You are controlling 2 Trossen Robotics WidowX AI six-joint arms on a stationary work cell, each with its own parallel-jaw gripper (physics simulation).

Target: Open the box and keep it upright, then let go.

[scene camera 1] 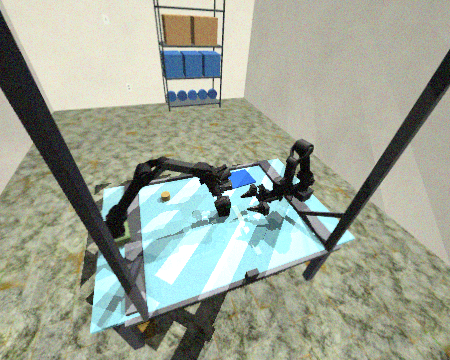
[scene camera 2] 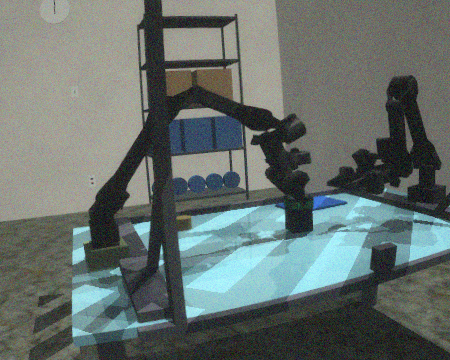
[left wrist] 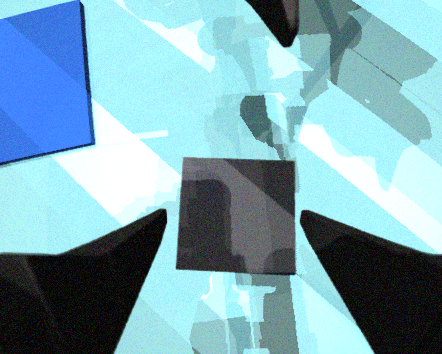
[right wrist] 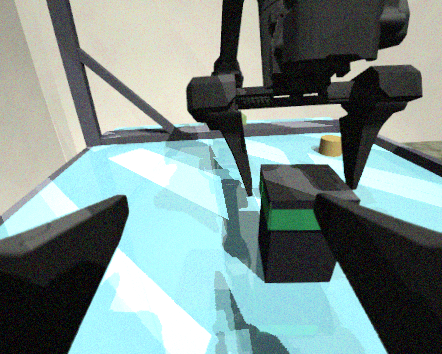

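Where they show: left gripper, fingertip midpoint: [scene camera 2: 297,201] [left wrist: 234,215] [right wrist: 301,192]; right gripper, fingertip midpoint: [scene camera 1: 243,203] [scene camera 2: 335,185] [left wrist: 393,34] [right wrist: 223,203]; left arm's base, link origin: [scene camera 1: 117,232] [scene camera 2: 104,243]; right arm's base, link origin: [scene camera 1: 302,188] [scene camera 2: 427,186].
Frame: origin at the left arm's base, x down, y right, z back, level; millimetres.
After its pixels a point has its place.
A dark box [scene camera 1: 223,206] [scene camera 2: 299,223] {y 76, x 19, z -513 mm} [left wrist: 237,215] [right wrist: 300,256] {y 57, x 10, z -560 mm} with a green band below its dark lid stands upright on the table. Its lid [right wrist: 314,175] {y 34, x -50, z -527 mm} lies flat on top. My left gripper [scene camera 1: 222,194] {y 47, x -35, z -529 mm} [scene camera 2: 296,194] {y 47, x -35, z -529 mm} [left wrist: 234,215] {y 47, x -35, z -529 mm} [right wrist: 300,192] {y 47, x -35, z -529 mm} is open and points down over the box, with a fingertip on either side near lid height. My right gripper [scene camera 1: 246,201] {y 131, x -82, z -598 mm} [scene camera 2: 336,181] {y 131, x -82, z -598 mm} [right wrist: 223,203] {y 131, x -82, z -598 mm} is open and empty, held low and facing the box from the right in the scene views. In the right wrist view one of its fingers overlaps the box's right side.
A blue mat [scene camera 1: 242,178] {y -161, x 37, z -776 mm} [scene camera 2: 325,202] {y -146, x 38, z -783 mm} [left wrist: 42,85] {y -157, x 37, z -725 mm} lies behind the box. A small yellow cylinder [scene camera 1: 166,196] {y -159, x 11, z -269 mm} [scene camera 2: 183,223] {y -156, x 24, z -261 mm} [right wrist: 330,146] {y -164, x 22, z -288 mm} stands toward the back left. A dark block [scene camera 1: 252,273] {y 434, x -10, z -476 mm} [scene camera 2: 383,256] {y 439, x 6, z -468 mm} sits at the front edge. Dark frame posts rise around the table.
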